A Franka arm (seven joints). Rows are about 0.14 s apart.
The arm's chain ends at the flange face. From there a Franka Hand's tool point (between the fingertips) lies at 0.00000 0.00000 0.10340 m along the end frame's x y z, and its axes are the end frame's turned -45 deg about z.
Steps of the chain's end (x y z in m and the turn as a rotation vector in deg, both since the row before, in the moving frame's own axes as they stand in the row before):
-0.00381, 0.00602, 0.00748, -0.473, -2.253, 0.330
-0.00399, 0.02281, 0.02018, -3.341, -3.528, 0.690
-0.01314, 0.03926, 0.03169, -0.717, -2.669, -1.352
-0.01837, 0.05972, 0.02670, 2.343, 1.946, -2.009
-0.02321, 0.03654, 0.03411, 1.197, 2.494, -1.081
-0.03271, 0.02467, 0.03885, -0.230, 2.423, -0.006
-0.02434, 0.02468, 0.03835, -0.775, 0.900, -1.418
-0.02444, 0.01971, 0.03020, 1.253, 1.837, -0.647
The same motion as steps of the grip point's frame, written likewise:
-0.01042, -0.00072, 0.00740, 1.259, -1.928, 0.330
-0.02770, 0.01302, 0.01981, 0.132, -4.857, 0.690
-0.04140, 0.01603, 0.03157, 1.380, -2.394, -1.352
-0.04976, 0.02864, 0.02655, 0.281, 3.033, -2.009
-0.03753, 0.01104, 0.03399, -0.917, 2.610, -1.081
-0.03778, -0.00230, 0.03876, -1.876, 1.551, -0.006
-0.03448, 0.00238, 0.03833, -1.184, 0.088, -1.418
-0.02727, -0.00262, 0.03012, -0.413, 2.185, -0.647

